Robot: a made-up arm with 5 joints.
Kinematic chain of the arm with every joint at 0, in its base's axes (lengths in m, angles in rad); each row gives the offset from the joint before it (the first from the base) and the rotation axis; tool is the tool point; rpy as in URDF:
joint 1: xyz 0 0 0.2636 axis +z
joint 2: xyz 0 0 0 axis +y
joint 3: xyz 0.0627 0 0.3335 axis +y
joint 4: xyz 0.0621 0 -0.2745 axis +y
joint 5: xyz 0.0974 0 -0.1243 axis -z
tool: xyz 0 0 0 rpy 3.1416 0 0
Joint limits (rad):
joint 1: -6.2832..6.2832
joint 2: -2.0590..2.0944
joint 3: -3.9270..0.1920
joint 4: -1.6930..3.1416
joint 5: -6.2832..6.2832
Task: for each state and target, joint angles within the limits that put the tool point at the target. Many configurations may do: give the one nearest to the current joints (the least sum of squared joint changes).
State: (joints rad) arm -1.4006 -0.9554 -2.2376 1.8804 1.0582
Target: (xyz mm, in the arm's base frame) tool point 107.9 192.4 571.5
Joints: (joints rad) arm -2.0819 -1.5326 -1.5320 2.4537 1.0582
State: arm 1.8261 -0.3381 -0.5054 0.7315 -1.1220
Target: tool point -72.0 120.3 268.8
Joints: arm 2.1101 -0.6484 -0.1383 1.1062 -1.1220
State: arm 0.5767 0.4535 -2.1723 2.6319 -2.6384
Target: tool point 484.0 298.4 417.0
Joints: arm 0.5525 0.7297 -2.4422 2.1436 -2.6384
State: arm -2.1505 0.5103 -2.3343 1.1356 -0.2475
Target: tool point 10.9 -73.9 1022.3
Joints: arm -1.4244 -0.1845 -2.7440 0.9601 -0.2475
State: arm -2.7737 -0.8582 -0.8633 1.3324 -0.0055
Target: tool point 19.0 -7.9 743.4
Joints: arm -3.5356 -1.2222 -1.2446 1.2129 -0.0055
